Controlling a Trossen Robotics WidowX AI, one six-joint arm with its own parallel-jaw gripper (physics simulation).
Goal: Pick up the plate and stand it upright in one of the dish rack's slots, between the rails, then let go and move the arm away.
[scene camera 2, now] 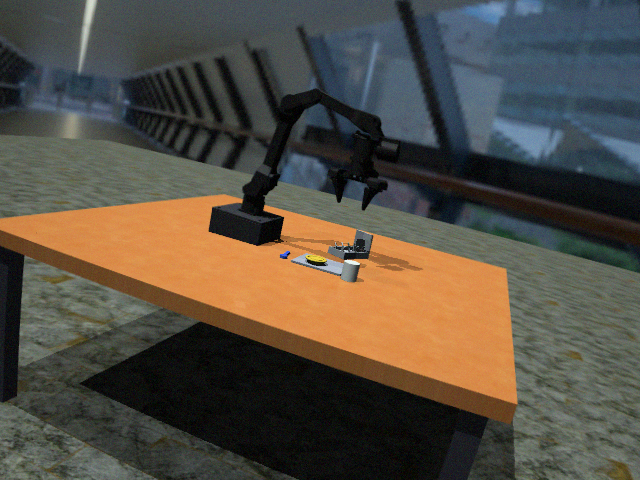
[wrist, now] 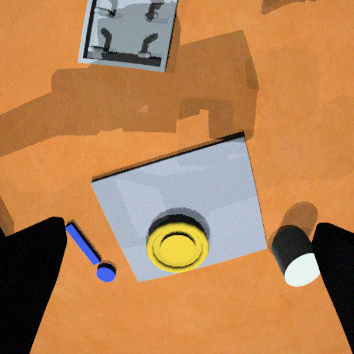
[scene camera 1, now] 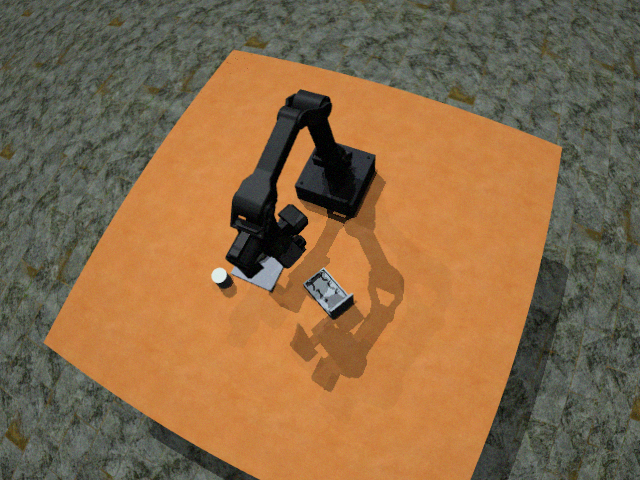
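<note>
The yellow round plate [scene camera 2: 315,259] [wrist: 177,247] lies flat on a grey square board [scene camera 1: 266,281] [scene camera 2: 330,267] [wrist: 220,180]; the arm hides it in scene camera 1. The small grey dish rack [scene camera 1: 343,305] [scene camera 2: 366,237] [wrist: 120,65] stands apart from the board, with short curved rails and a tall panel at one end. Part of it shows at the top of the wrist view. My gripper [scene camera 2: 352,205] [wrist: 194,235] is open and empty, pointing down high above the table. In the wrist view the plate lies between the two fingers, far below them.
A white cylinder [scene camera 1: 219,276] [scene camera 2: 349,271] [wrist: 301,270] stands close beside the board. A blue spoon-like piece [scene camera 2: 284,254] [wrist: 83,243] lies at the board's other side. The black arm base [scene camera 2: 245,224] stands on the orange table [scene camera 1: 170,222] [scene camera 2: 439,320].
</note>
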